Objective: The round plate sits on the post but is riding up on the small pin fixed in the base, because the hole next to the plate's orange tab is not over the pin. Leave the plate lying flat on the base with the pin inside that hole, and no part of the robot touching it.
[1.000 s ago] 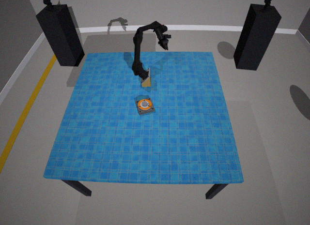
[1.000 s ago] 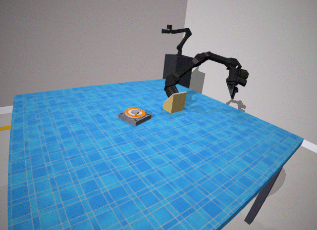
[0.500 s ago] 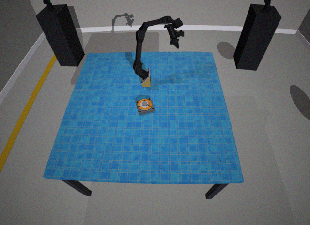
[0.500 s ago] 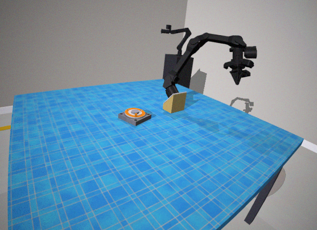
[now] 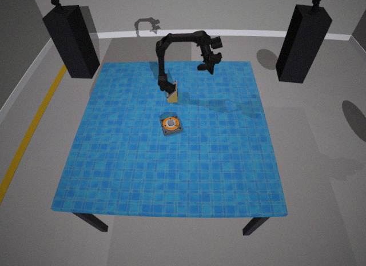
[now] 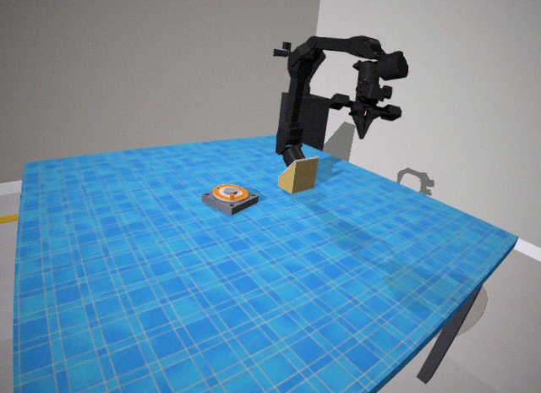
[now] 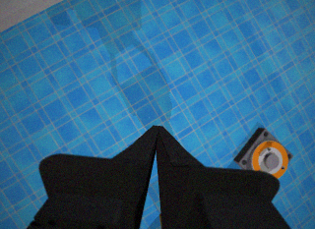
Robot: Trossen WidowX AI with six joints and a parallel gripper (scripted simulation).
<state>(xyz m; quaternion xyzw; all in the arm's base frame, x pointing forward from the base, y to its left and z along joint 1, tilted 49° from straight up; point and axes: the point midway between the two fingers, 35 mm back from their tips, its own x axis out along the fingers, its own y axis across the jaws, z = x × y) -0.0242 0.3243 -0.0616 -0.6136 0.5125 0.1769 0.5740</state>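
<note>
My gripper tip is 26 cm short of the round plate, 22 cm to the left of it and 22 cm above it.
</note>
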